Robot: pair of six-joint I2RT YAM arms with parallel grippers.
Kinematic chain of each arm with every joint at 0, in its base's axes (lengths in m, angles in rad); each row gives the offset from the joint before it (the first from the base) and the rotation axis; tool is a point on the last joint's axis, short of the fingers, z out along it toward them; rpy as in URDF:
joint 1: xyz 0 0 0.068 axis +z
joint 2: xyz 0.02 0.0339 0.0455 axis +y
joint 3: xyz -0.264 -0.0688 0 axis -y
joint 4: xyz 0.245 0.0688 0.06 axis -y
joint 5: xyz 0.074 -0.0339 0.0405 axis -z
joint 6: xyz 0.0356 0 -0.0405 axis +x
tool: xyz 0 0 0 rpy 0 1.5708 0
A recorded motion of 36 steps. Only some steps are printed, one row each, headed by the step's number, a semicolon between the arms.
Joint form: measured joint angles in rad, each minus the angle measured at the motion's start. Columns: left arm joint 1, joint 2, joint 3, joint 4, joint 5, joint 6; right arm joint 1, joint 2, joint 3, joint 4, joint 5, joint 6.
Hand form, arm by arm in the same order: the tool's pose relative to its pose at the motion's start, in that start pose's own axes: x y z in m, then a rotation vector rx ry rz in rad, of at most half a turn. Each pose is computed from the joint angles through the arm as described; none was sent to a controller.
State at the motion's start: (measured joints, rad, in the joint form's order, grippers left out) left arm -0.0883 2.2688 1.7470 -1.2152 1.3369 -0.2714; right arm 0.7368 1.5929 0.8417 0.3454 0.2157 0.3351
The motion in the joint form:
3: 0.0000 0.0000 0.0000 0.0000 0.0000 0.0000; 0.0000 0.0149 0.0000 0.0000 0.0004 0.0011
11: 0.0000 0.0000 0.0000 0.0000 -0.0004 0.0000; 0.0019 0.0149 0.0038 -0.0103 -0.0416 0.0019
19: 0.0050 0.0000 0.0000 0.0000 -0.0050 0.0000; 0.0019 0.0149 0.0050 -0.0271 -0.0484 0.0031
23: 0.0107 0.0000 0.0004 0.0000 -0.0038 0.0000; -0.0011 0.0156 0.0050 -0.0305 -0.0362 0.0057
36: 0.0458 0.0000 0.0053 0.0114 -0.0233 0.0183; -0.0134 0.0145 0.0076 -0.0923 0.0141 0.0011
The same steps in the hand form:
3: 0.0000 0.0000 0.0000 0.0000 0.0000 0.0000; 0.0039 -0.0006 0.0031 0.0052 0.0136 -0.0021
11: 0.0000 0.0000 0.0000 -0.0004 -0.0001 0.0000; 0.0044 0.0015 0.0031 -0.0340 0.0340 -0.0030
19: -0.0003 0.0006 -0.0020 -0.0027 -0.0057 -0.0012; 0.0058 0.0012 0.0031 -0.0354 0.0507 -0.0047
23: -0.0006 0.0009 -0.0044 0.0008 -0.0105 -0.0021; 0.0059 -0.0003 0.0034 -0.0198 0.0498 -0.0019
36: -0.0036 0.0030 -0.0191 -0.0031 -0.0505 0.0235; 0.0091 -0.0078 0.0036 0.0570 0.0840 -0.0151

